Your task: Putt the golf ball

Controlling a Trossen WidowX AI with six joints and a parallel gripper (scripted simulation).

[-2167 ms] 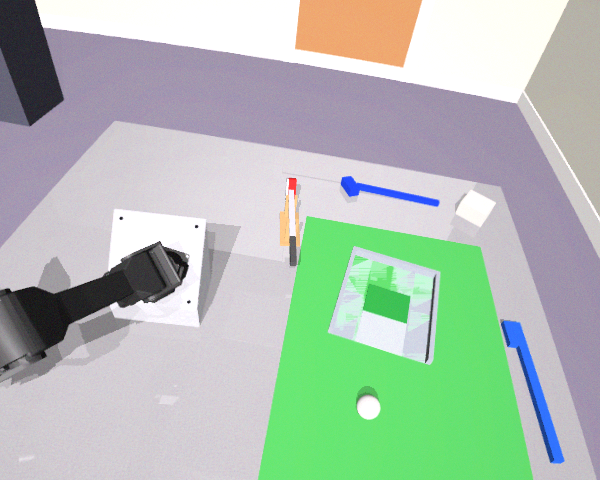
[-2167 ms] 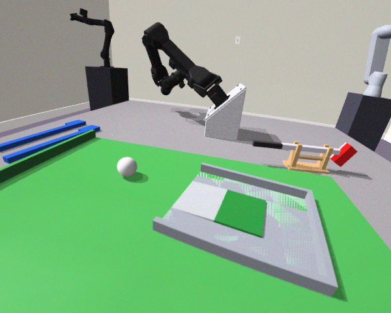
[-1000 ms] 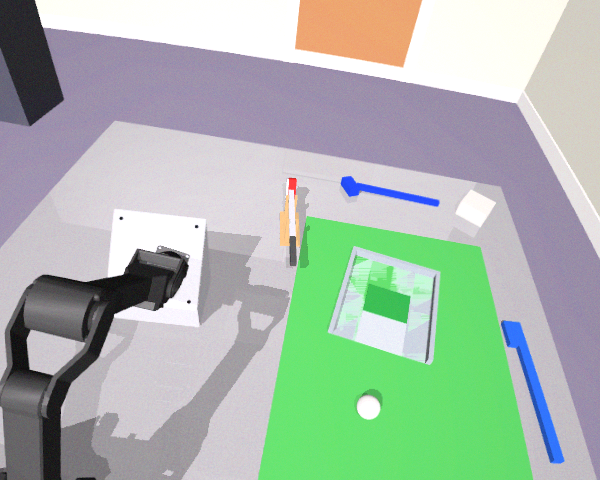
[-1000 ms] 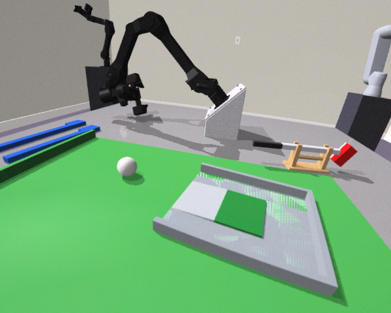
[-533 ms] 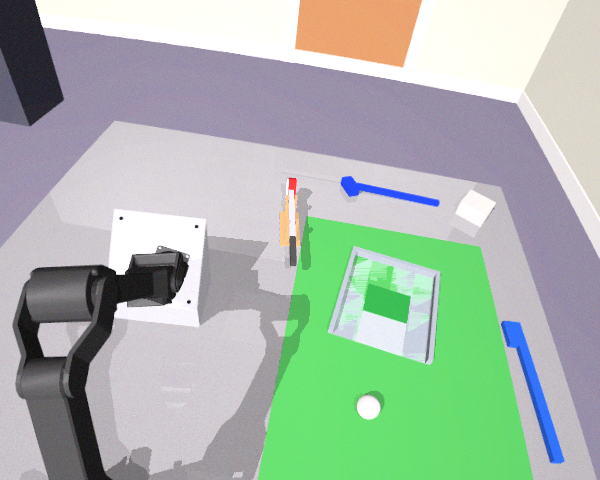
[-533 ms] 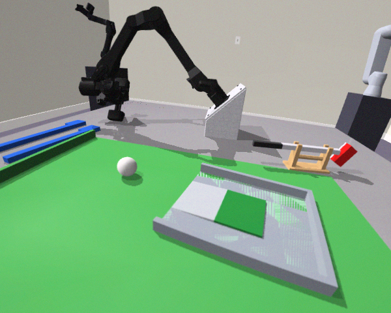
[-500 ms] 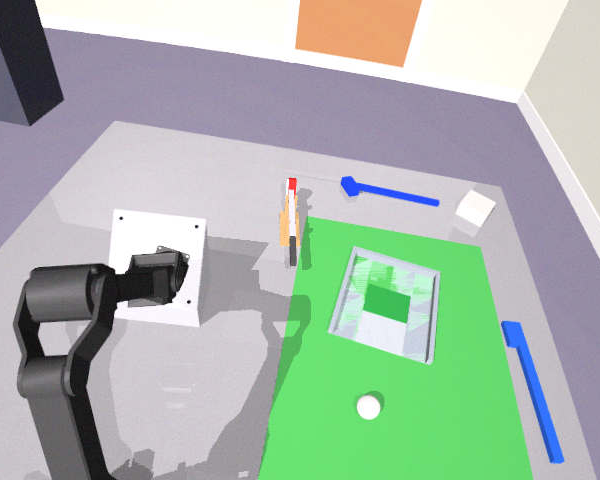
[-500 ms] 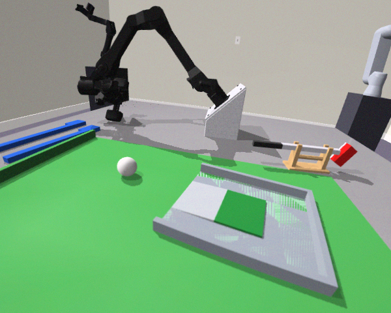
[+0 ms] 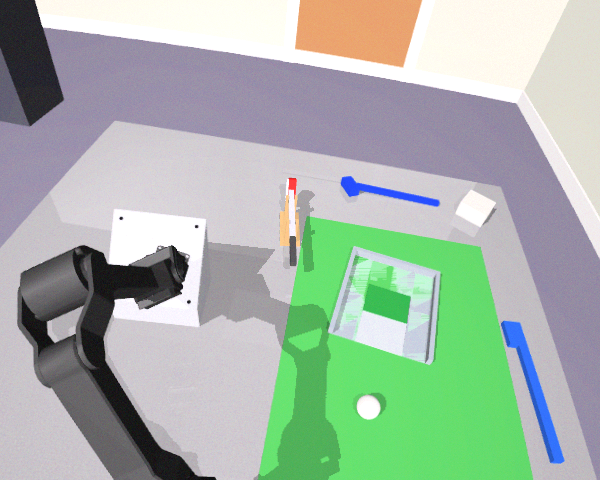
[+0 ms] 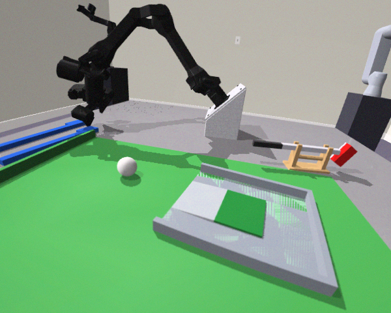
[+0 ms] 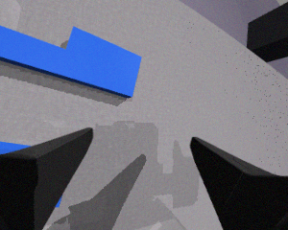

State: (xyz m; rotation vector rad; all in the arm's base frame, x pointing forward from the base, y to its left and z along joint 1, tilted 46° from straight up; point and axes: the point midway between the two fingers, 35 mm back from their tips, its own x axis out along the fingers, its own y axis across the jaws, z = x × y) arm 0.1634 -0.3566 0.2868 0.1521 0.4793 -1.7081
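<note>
Now: gripper tip 28 cm short of the white golf ball and 33 cm to the right of it. Round my gripper tip: mat (34 cm ahead, 46 cm to the left, 2 cm below); white cube (56 cm ahead, 98 cm to the left); red putter (4 cm ahead, 74 cm to the left, 3 cm above).
</note>
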